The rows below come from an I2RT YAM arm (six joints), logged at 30 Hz.
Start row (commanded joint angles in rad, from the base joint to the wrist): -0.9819 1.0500 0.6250 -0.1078 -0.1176 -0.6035
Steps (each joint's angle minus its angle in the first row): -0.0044 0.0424 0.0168 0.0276 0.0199 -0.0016; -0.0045 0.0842 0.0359 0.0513 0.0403 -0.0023; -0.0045 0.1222 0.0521 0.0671 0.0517 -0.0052; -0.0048 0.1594 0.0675 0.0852 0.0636 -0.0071; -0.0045 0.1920 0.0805 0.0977 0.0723 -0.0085; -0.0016 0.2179 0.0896 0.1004 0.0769 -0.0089; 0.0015 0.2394 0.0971 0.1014 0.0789 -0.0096; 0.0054 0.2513 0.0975 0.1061 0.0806 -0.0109; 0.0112 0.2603 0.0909 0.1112 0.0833 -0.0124; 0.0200 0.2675 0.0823 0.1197 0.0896 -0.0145; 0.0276 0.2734 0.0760 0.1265 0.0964 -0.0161; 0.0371 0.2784 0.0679 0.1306 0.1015 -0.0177; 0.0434 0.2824 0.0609 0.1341 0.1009 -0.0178; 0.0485 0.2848 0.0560 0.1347 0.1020 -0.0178; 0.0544 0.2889 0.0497 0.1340 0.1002 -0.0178; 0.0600 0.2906 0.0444 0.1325 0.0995 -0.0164
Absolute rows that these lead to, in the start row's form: -0.9863 1.0924 0.6418 -0.0802 -0.0977 -0.6051; -0.9864 1.1342 0.6609 -0.0565 -0.0773 -0.6058; -0.9864 1.1722 0.6771 -0.0407 -0.0659 -0.6087; -0.9867 1.2094 0.6925 -0.0226 -0.0540 -0.6106; -0.9864 1.2420 0.7055 -0.0101 -0.0453 -0.6120; -0.9835 1.2679 0.7146 -0.0074 -0.0407 -0.6124; -0.9804 1.2894 0.7221 -0.0064 -0.0387 -0.6131; -0.9765 1.3013 0.7225 -0.0017 -0.0370 -0.6144; -0.9707 1.3103 0.7159 0.0034 -0.0343 -0.6159; -0.9619 1.3175 0.7073 0.0119 -0.0280 -0.6180; -0.9543 1.3234 0.7010 0.0187 -0.0212 -0.6196; -0.9448 1.3284 0.6929 0.0228 -0.0161 -0.6212; -0.9385 1.3324 0.6859 0.0263 -0.0167 -0.6213; -0.9334 1.3348 0.6810 0.0269 -0.0156 -0.6213; -0.9275 1.3389 0.6747 0.0262 -0.0174 -0.6213; -0.9219 1.3406 0.6694 0.0247 -0.0181 -0.6199
